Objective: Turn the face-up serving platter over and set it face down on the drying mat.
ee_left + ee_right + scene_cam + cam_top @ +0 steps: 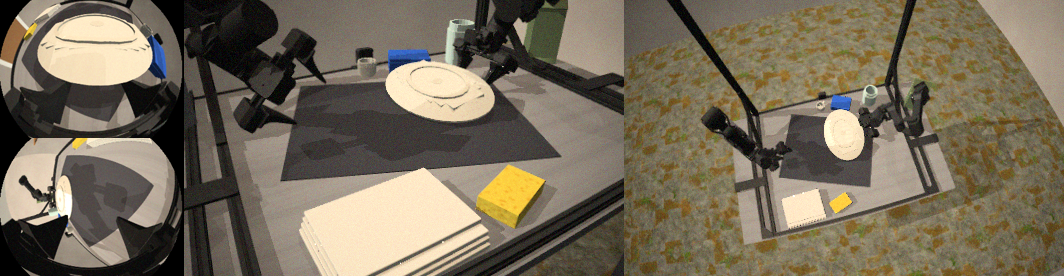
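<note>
Right now my left hand is 120 mm to the left of the cream oval serving platter, 10 mm short of it and 10 mm above it. Also, from my left hand: pale green jar: 180 mm behind, 90 mm to the left, 10 mm above; then blue box: 190 mm behind, 90 mm to the right, 20 mm below; then dark drying mat: 230 mm to the right, 60 mm ahead, 50 mm below.
</note>
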